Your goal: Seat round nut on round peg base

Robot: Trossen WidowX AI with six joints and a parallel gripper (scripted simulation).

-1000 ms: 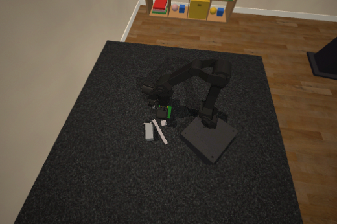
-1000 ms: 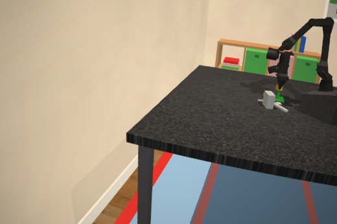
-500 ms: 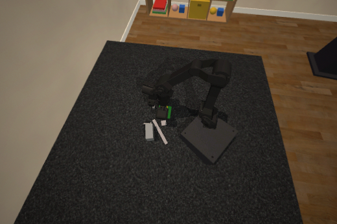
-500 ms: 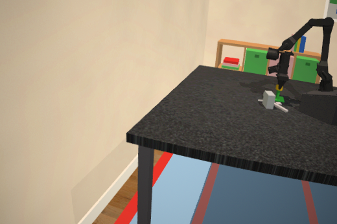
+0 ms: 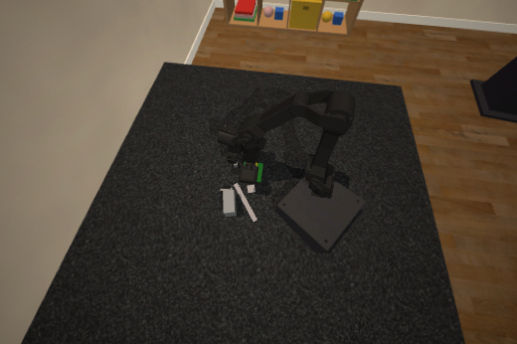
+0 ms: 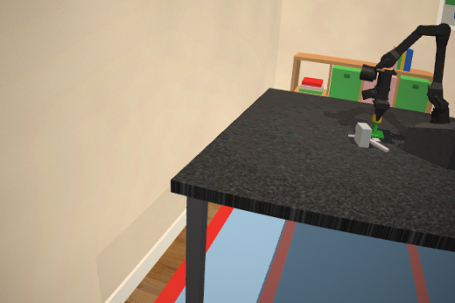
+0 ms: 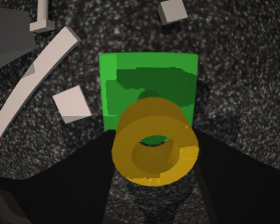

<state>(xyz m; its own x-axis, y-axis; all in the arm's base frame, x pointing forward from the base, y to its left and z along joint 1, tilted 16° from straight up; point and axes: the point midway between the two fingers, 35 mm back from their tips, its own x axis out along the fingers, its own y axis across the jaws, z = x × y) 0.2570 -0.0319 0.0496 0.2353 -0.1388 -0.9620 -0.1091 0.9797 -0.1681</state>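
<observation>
My hand is 70 mm short of the small grey cube, 10 mm to the left of it and 90 mm above it. Round my hand: pale t-shaped piece 70 mm ahead, 100 mm to the left, 90 mm below; then grey block 40 mm ahead, 150 mm to the left, 60 mm below; then flat grey bar 10 mm behind, 130 mm to the left, 100 mm below.
</observation>
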